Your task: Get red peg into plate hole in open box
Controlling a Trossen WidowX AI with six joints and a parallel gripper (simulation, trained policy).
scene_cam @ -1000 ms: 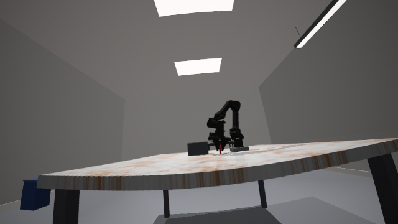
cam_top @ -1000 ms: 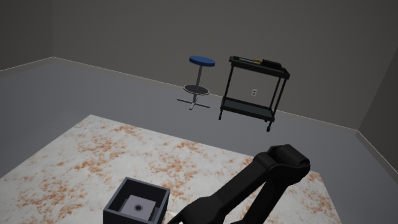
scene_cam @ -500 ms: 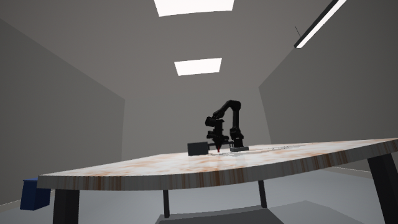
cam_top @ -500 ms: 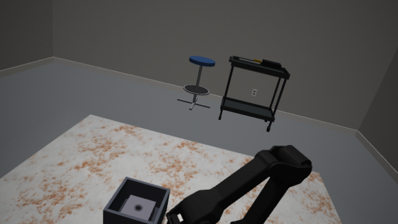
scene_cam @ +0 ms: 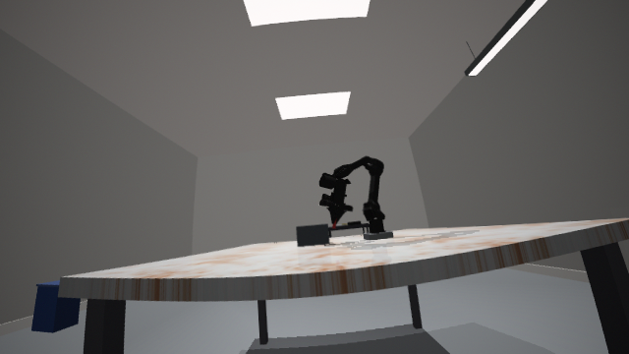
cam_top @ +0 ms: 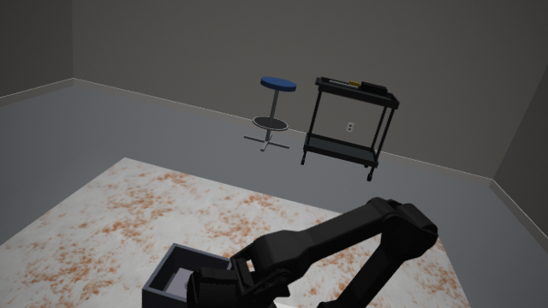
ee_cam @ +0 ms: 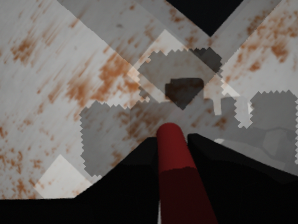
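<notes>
The grey plate is 9 cm ahead of my gripper tip, 16 cm to the right of it and 5 cm below it. Also, from my gripper tip: dark box (9 cm ahead, 16 cm to the right, 7 cm below); red peg (1 cm behind, 2 cm above).
</notes>
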